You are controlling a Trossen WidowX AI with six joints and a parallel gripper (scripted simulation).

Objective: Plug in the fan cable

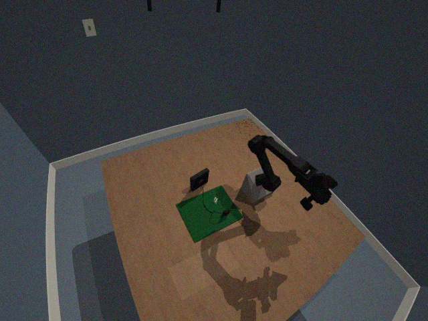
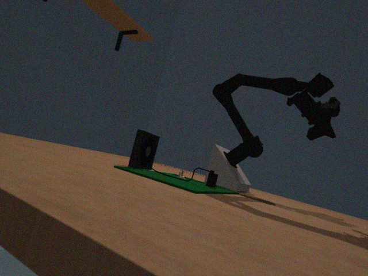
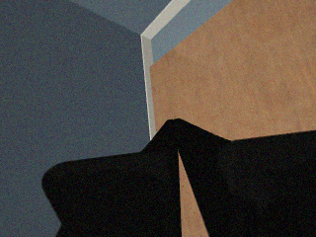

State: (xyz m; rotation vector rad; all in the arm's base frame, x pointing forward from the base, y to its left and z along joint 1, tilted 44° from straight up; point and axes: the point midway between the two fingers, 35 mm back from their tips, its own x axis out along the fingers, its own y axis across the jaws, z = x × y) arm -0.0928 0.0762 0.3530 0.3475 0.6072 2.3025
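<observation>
Right now my gripper tip is 390 mm short of the fan cable plug, 250 mm above it and 230 mm to the left of it. Also, from my gripper tip: black fan: 460 mm to the right, 460 mm ahead, 220 mm below; green board: 470 mm ahead, 290 mm below, 280 mm to the right.
</observation>
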